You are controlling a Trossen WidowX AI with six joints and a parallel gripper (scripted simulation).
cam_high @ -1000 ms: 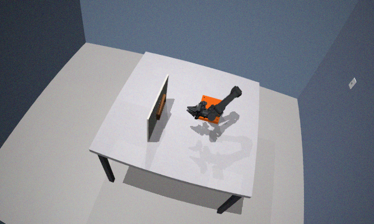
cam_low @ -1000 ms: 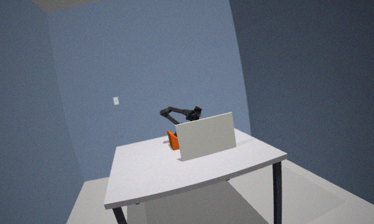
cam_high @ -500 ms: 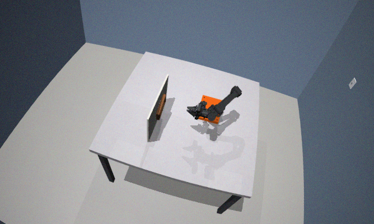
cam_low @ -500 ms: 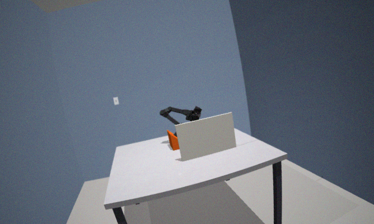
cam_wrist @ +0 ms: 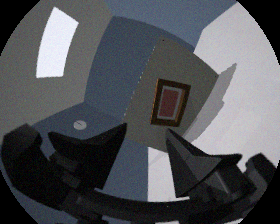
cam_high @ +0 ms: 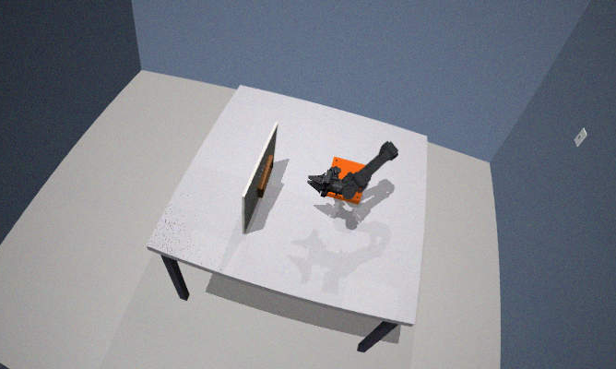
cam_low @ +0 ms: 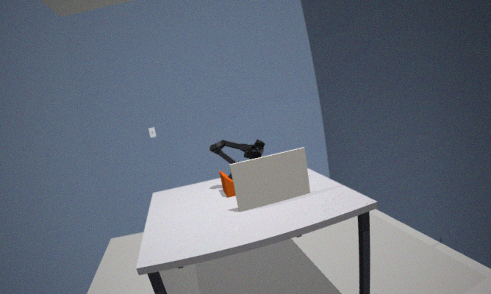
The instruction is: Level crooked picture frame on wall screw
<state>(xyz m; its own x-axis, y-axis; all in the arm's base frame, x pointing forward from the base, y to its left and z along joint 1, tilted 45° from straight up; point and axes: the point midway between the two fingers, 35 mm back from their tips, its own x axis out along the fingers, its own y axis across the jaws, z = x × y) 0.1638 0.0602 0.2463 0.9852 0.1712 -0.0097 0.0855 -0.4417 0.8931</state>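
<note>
Right now the brown wooden picture frame is 21 cm ahead of my gripper tip and 9 cm below it. From my gripper tip the other things lie so: white wall panel (22 cm ahead, 1 cm to the left, 10 cm below).
</note>
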